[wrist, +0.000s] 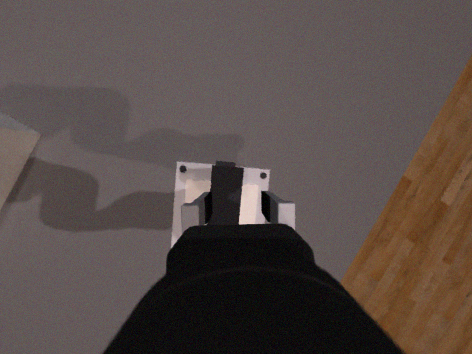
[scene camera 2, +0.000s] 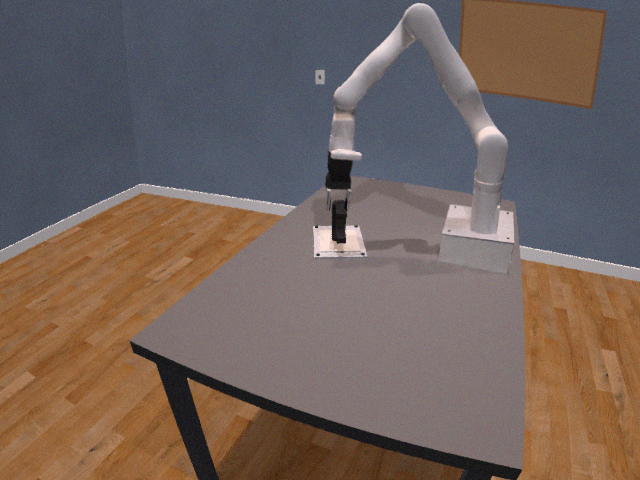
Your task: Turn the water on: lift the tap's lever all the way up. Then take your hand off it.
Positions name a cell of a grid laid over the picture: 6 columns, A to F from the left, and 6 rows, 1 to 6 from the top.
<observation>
I see my gripper (scene camera 2: D3).
My gripper is seen too in the wrist view (wrist: D4).
</observation>
